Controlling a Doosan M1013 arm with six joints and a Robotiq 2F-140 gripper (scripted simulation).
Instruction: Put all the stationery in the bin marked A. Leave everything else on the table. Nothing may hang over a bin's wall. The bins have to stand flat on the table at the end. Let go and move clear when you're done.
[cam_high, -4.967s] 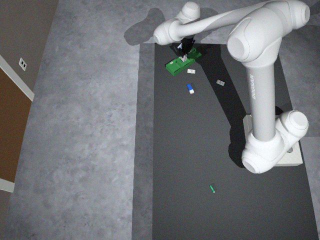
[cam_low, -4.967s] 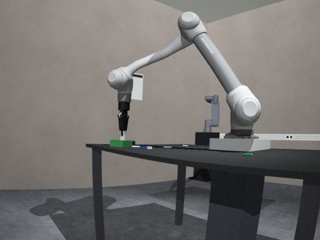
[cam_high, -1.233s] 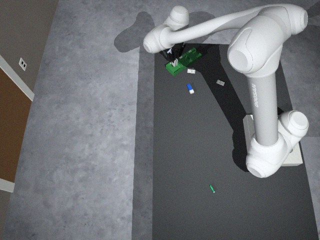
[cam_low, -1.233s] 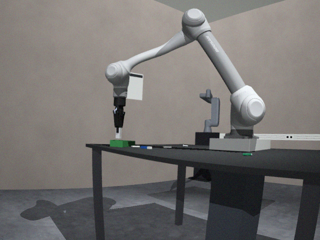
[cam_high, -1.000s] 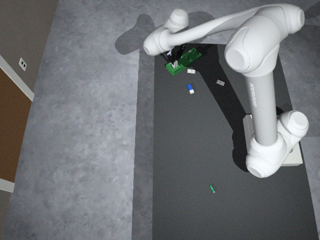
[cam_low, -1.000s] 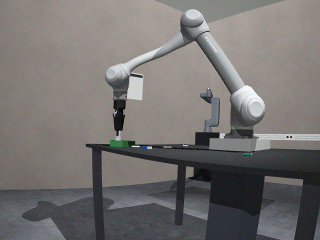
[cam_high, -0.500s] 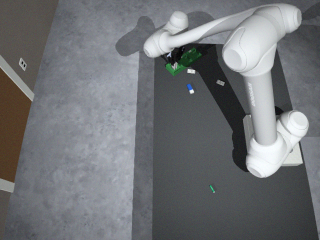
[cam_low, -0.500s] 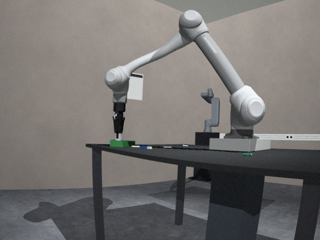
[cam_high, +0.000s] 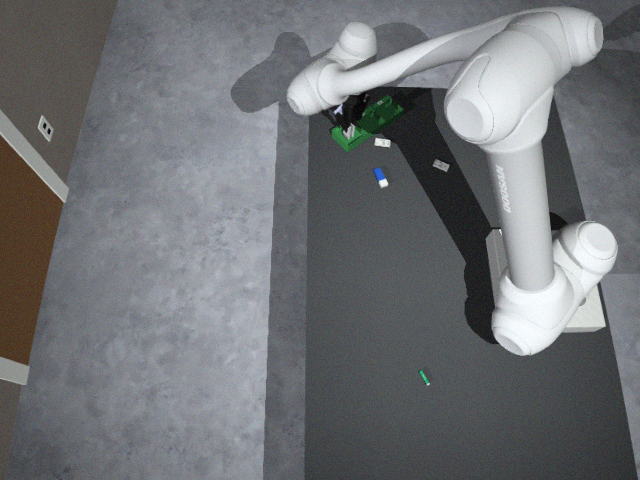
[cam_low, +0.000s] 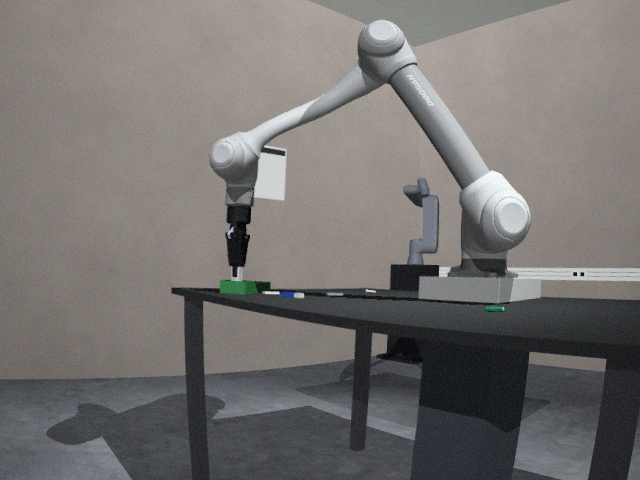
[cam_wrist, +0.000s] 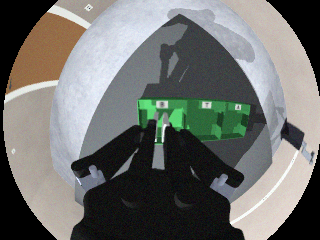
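The blue-and-white eraser is 10 cm behind my hand, 16 cm to the left of it and 4 cm below it. Round my hand: small white screw-like piece 51 cm behind, 6 cm to the left, 4 cm below; then green marker-like stick 18 cm behind, 79 cm to the left, 4 cm below; then long green bin 7 cm behind, 5 cm to the right, 3 cm below.
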